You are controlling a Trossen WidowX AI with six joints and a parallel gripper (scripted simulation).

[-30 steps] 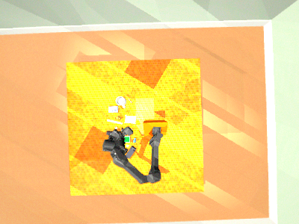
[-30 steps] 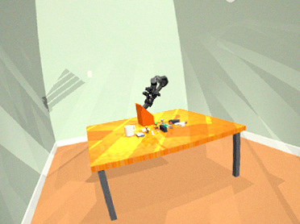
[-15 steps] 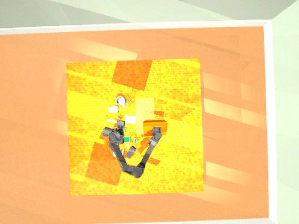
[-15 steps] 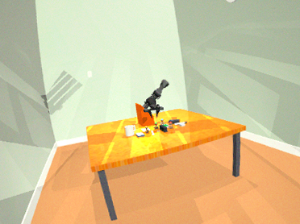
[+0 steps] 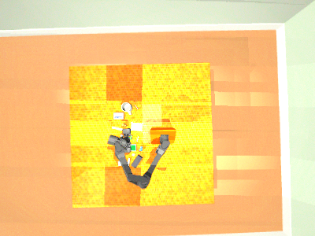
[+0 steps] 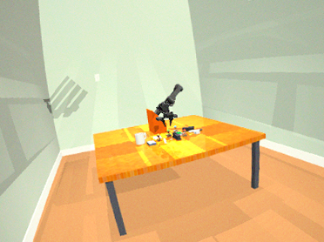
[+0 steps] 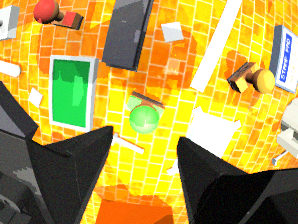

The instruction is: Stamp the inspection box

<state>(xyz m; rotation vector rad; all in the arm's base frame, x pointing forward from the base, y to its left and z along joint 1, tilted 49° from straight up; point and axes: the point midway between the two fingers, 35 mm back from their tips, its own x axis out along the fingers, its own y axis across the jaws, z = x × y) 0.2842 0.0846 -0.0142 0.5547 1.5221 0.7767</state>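
The green-topped stamp is 7 cm below my gripper tip. The rest, counted from my gripper tip: white card 4 cm behind, 10 cm to the right, 9 cm below; then blue-topped stamp 10 cm behind, 9 cm to the left, 7 cm below; then green flat pad 1 cm behind, 9 cm to the left, 9 cm below.
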